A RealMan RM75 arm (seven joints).
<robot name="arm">
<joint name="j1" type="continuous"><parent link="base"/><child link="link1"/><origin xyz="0 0 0.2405" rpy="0 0 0"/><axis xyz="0 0 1"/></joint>
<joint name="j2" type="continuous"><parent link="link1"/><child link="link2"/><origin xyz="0 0 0" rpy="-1.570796 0 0"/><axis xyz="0 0 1"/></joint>
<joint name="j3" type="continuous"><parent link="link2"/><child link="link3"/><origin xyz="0 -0.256 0" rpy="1.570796 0 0"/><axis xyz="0 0 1"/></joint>
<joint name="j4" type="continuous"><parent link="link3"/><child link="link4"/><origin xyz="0 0 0" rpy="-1.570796 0 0"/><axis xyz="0 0 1"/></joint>
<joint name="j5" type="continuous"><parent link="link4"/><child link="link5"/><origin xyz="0 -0.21 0" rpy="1.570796 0 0"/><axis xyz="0 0 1"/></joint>
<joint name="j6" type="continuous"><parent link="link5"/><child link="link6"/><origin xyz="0 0 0" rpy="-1.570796 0 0"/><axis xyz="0 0 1"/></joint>
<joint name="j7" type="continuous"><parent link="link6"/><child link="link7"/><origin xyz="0 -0.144 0" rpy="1.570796 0 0"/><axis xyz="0 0 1"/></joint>
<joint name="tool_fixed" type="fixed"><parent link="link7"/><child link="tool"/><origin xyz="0 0 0" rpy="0 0 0"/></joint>
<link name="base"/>
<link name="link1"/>
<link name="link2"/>
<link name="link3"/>
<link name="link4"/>
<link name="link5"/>
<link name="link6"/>
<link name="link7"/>
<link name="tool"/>
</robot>
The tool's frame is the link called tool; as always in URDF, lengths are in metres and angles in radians. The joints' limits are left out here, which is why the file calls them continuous.
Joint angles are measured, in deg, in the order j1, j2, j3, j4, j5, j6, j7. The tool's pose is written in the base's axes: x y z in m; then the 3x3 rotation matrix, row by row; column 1 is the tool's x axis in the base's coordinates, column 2 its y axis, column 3 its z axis. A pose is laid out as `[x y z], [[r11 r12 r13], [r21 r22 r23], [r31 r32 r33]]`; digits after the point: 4 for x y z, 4 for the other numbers.
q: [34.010 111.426 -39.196 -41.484 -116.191 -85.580 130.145]
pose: [0.2655 0.3751 0.0668], [[0.2868 -0.9230 -0.2564], [-0.8091 -0.3767 0.4510], [-0.5129 0.0782 -0.8549]]
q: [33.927 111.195 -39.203 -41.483 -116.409 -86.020 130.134]
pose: [0.2665 0.3739 0.0679], [[0.2898 -0.9228 -0.2538], [-0.8118 -0.3775 0.4455], [-0.5069 0.0769 -0.8585]]
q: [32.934 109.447 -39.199 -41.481 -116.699 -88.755 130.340]
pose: [0.2742 0.3662 0.0789], [[0.2937 -0.9240 -0.2448], [-0.8249 -0.3744 0.4236], [-0.4830 0.0775 -0.8722]]
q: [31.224 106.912 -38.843 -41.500 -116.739 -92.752 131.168]
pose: [0.2858 0.3534 0.0964], [[0.2812 -0.9300 -0.2367], [-0.8447 -0.3570 0.3988], [-0.4553 0.0878 -0.8860]]
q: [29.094 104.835 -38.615 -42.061 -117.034 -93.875 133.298]
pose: [0.3013 0.3433 0.1132], [[0.2380 -0.9508 -0.1984], [-0.8602 -0.3012 0.4115], [-0.4510 0.0727 -0.8896]]
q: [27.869 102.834 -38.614 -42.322 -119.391 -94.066 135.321]
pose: [0.3164 0.3361 0.1269], [[0.2051 -0.9703 -0.1284], [-0.8794 -0.2402 0.4111], [-0.4297 0.0286 -0.9025]]
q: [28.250 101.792 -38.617 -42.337 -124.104 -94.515 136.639]
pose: [0.3253 0.3329 0.1313], [[0.1949 -0.9795 -0.0514], [-0.9055 -0.1999 0.3742], [-0.3768 -0.0264 -0.9259]]
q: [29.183 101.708 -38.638 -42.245 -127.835 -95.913 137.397]
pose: [0.3263 0.3308 0.1287], [[0.1924 -0.9812 -0.0141], [-0.9280 -0.1867 0.3224], [-0.3190 -0.0489 -0.9465]]
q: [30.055 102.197 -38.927 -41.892 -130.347 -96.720 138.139]
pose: [0.3252 0.3297 0.1217], [[0.1843 -0.9829 0.0036], [-0.9442 -0.1760 0.2782], [-0.2728 -0.0547 -0.9605]]
